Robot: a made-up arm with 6 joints. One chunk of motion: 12 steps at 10 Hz.
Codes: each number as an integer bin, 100 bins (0 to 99) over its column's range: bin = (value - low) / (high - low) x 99, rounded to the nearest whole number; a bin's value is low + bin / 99 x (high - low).
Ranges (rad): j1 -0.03..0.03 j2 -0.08..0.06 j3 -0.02..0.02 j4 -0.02..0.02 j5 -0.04..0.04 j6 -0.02..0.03
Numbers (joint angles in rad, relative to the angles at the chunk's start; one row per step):
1: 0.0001 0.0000 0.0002 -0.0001 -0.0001 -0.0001
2: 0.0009 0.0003 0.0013 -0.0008 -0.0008 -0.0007
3: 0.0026 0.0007 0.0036 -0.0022 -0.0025 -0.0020
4: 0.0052 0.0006 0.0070 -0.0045 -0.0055 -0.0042
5: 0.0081 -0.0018 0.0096 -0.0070 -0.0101 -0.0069
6: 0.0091 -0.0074 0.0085 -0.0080 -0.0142 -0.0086
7: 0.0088 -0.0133 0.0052 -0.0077 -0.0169 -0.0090
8: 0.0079 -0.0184 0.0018 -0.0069 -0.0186 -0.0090
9: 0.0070 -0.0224 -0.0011 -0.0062 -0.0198 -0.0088
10: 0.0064 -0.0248 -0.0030 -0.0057 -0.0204 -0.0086
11: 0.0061 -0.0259 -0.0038 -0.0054 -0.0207 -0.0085
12: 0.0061 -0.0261 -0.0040 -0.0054 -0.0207 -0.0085
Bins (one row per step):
1: 50 57 50 49 49 39
2: 51 57 53 48 49 38
3: 54 57 58 44 46 36
4: 58 57 67 38 43 31
5: 63 55 73 32 37 26
6: 65 51 71 30 32 23
7: 64 47 62 30 29 22
8: 63 44 54 32 26 22
9: 61 41 47 34 25 22
10: 60 39 42 35 24 23
11: 60 38 40 36 24 23
12: 60 38 40 36 24 23

